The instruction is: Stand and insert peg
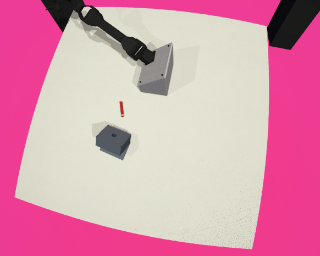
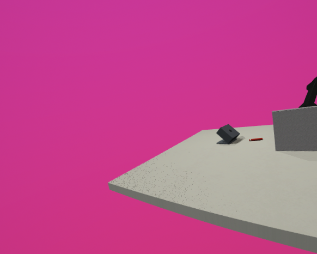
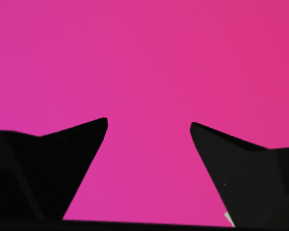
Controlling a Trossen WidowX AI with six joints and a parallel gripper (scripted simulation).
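Now: gripper tip 57 cm to the right of the red peg, 55 cm short of it and 25 cm above it. From my gripper tip the other things lie so: dark sloped panel: 71 cm ahead, 56 cm to the left, 19 cm below.
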